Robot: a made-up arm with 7 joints. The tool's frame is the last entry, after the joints.
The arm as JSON. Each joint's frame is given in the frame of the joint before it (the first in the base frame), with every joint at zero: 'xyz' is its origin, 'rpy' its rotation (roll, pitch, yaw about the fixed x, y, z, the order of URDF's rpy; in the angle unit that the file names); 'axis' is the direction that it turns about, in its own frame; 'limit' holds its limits. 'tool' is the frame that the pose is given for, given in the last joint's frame.
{
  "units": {
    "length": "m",
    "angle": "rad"
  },
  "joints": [
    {
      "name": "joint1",
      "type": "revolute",
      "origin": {
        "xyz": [
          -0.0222,
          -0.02,
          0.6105
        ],
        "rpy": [
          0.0,
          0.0,
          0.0
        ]
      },
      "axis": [
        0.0,
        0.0,
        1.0
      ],
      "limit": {
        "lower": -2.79,
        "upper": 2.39
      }
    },
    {
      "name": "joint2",
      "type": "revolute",
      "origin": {
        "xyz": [
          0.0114,
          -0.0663,
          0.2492
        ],
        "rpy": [
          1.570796,
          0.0,
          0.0
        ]
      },
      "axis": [
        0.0,
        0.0,
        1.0
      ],
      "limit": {
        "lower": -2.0,
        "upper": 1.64
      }
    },
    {
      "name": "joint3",
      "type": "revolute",
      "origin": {
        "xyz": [
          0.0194,
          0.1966,
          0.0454
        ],
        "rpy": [
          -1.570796,
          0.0,
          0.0
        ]
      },
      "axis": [
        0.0,
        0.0,
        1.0
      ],
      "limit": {
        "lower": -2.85,
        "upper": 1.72
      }
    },
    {
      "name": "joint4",
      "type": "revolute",
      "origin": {
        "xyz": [
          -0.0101,
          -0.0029,
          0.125
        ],
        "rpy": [
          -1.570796,
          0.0,
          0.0
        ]
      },
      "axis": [
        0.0,
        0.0,
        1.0
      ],
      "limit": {
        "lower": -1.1,
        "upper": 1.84
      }
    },
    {
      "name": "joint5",
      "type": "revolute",
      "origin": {
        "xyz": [
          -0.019,
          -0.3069,
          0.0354
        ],
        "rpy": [
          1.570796,
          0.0,
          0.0
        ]
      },
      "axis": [
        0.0,
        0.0,
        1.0
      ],
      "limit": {
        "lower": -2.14,
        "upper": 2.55
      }
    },
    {
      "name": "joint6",
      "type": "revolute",
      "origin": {
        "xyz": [
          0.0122,
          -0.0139,
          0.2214
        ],
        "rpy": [
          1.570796,
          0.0,
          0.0
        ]
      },
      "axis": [
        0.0,
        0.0,
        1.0
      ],
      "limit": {
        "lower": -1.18,
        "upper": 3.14
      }
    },
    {
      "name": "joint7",
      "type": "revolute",
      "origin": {
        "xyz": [
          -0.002,
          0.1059,
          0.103
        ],
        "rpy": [
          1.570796,
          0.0,
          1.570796
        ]
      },
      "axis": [
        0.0,
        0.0,
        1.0
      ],
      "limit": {
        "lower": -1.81,
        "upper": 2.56
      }
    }
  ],
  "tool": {
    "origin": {
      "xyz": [
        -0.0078,
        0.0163,
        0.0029
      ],
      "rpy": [
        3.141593,
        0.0,
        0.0
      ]
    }
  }
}
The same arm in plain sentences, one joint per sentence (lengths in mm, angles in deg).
The arm has seven revolute joints in a row. What follows holds with every joint at zero, and every direction is one of the base frame's. The first joint is mounted 22.2 mm along -x and 20 mm along -y and 610.5 mm along +z from the base frame's origin and rotates about +z, from -159.86 to 136.94 deg. The second joint is mounted 11.4 mm along +x and 66.3 mm along -y and 249.2 mm along +z from the first joint and rotates about -y, from -114.59 to 93.97 deg. The third joint is mounted 19.4 mm along +x and 45.4 mm along -y and 196.6 mm along +z from the second joint and rotates about +z, from -163.29 to 98.55 deg. The fourth joint is mounted 10.1 mm along -x and 2.9 mm along -y and 125 mm along +z from the third joint and rotates about +y, from -63.03 to 105.42 deg. The fifth joint is mounted 19 mm along -x and 35.4 mm along +y and 306.9 mm along +z from the fourth joint and rotates about +z, from -122.61 to 146.1 deg. The sixth joint is mounted 12.2 mm along +x and 13.9 mm along -y and 221.4 mm along +z from the fifth joint and rotates about -y, from -67.61 to 179.91 deg. The seventh joint is mounted 2 mm along -x and 103 mm along -y and 105.9 mm along +z from the sixth joint and rotates about +x, from -103.71 to 146.68 deg. The tool frame, which is the frame that the pose is given for, is mounted 2.9 mm along +x and 16.3 mm along -y and 7.8 mm along -z from the seventh joint; its axes are the base frame's turned by roll 0, pitch -90 and yaw 0 deg (as in URDF: about the fixed x, then y, then z).
